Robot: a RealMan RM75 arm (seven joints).
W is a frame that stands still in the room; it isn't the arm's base.
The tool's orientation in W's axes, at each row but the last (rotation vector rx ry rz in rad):
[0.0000 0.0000 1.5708]
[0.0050 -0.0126 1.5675]
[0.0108 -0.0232 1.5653]
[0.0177 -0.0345 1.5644]
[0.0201 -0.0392 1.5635]
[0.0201 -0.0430 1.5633]
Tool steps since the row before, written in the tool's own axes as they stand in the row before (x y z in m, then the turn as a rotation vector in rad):
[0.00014 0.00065 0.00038 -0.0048 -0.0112 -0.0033]
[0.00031 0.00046 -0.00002 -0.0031 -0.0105 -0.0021]
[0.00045 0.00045 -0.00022 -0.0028 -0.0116 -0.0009]
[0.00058 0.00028 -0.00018 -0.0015 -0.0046 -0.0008]
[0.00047 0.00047 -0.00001 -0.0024 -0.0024 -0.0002]
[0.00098 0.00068 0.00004 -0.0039 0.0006 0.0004]
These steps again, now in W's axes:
[-0.00065 0.00014 0.00038 0.0112 -0.0048 -0.0033]
[-0.00046 0.00031 -0.00002 0.0105 -0.0031 -0.0021]
[-0.00045 0.00046 -0.00021 0.0116 -0.0028 -0.0009]
[-0.00027 0.00059 -0.00016 0.0046 -0.0015 -0.0008]
[-0.00047 0.00047 0.00000 0.0024 -0.0024 -0.0003]
[-0.00067 0.00098 0.00007 -0.0006 -0.0039 0.0002]

